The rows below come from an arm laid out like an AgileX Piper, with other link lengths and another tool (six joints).
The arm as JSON. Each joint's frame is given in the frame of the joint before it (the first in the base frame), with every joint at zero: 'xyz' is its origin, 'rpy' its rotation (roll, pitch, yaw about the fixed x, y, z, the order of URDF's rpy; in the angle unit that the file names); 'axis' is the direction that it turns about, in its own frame. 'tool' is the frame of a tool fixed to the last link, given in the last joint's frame.
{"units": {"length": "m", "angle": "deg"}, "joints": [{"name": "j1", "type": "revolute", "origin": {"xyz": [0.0, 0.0, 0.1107], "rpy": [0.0, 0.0, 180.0]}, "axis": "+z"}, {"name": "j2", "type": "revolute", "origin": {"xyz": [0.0, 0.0, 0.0], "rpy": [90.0, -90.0, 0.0]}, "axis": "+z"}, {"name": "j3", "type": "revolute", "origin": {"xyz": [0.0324, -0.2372, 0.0], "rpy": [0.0, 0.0, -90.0]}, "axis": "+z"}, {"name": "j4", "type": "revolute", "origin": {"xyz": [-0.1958, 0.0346, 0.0], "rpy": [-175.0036, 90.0, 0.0]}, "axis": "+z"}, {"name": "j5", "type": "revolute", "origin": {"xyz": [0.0, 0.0, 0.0], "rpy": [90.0, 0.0, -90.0]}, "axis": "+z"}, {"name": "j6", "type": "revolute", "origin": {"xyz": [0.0, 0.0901, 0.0], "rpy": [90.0, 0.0, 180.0]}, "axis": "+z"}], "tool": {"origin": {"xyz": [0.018, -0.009, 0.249], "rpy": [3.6, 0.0, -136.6]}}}
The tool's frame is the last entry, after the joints.
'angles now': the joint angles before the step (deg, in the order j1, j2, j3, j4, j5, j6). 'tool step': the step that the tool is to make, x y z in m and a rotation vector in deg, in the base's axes. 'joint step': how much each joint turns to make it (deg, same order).
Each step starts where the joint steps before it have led.
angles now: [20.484, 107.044, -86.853, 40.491, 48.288, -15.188]
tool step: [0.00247, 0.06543, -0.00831, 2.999, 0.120, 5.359]
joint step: [5.852, 10.694, -11.590, 3.099, 0.021, -0.402]
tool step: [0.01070, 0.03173, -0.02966, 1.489, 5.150, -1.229]
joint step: [1.751, 11.736, -12.304, 0.382, 1.844, 5.987]
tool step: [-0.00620, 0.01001, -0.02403, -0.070, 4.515, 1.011]
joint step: [0.051, 7.382, -8.280, -0.053, 4.516, 3.022]
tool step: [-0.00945, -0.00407, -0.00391, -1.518, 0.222, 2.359]
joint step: [0.171, 0.469, -1.567, -1.673, 2.749, 0.004]
